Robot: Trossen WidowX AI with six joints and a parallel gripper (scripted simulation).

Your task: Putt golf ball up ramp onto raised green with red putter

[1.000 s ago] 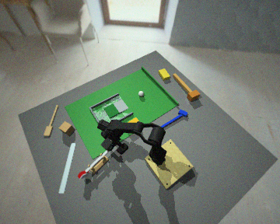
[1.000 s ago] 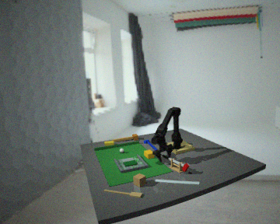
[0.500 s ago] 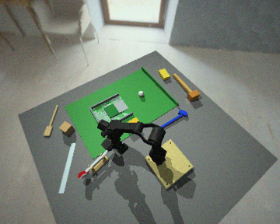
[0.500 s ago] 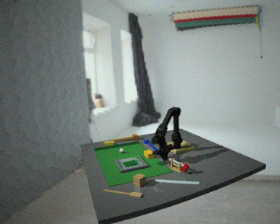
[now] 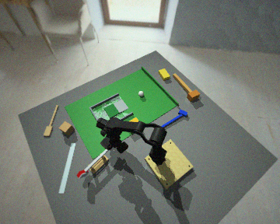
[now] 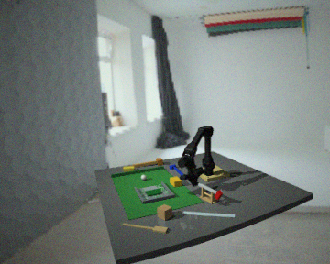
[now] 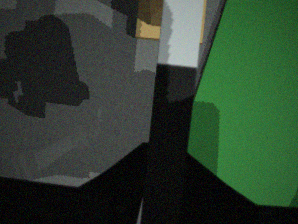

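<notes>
My gripper tip is now 110 mm to the right of the red putter, 30 mm below it and 20 mm past it. Round my gripper tip: pale bar 290 mm to the left, 80 mm ahead, 50 mm below; green mat 250 mm ahead, 230 mm to the right, 50 mm below; wooden stand 130 mm to the left, 20 mm below, 20 mm behind.
</notes>
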